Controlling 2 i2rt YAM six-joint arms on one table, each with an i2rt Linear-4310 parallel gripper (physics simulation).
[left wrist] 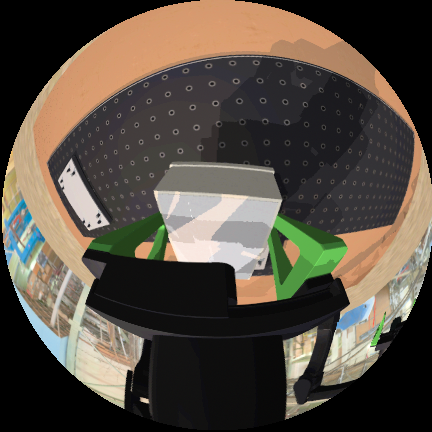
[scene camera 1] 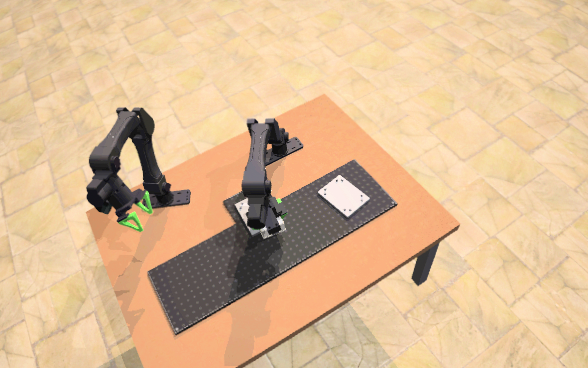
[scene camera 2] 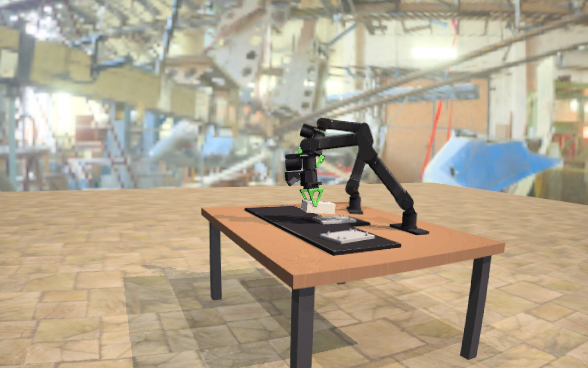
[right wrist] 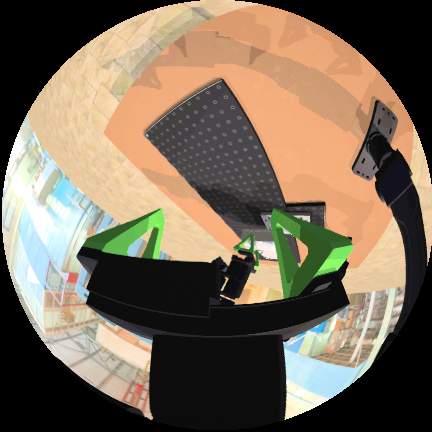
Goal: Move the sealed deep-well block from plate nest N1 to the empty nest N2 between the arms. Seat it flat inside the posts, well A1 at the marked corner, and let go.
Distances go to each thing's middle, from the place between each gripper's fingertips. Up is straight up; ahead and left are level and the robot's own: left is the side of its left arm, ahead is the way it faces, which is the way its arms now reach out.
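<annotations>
There is the white deep-well block (left wrist: 213, 211), and my right hand is 80 mm short of it, 390 mm to the right of it and 150 mm above it.
My left hand, for its part, is 3 cm beyond the white deep-well block and 1 cm above it. By its middle, the block is nearer to my left hand than to my right hand.
</annotations>
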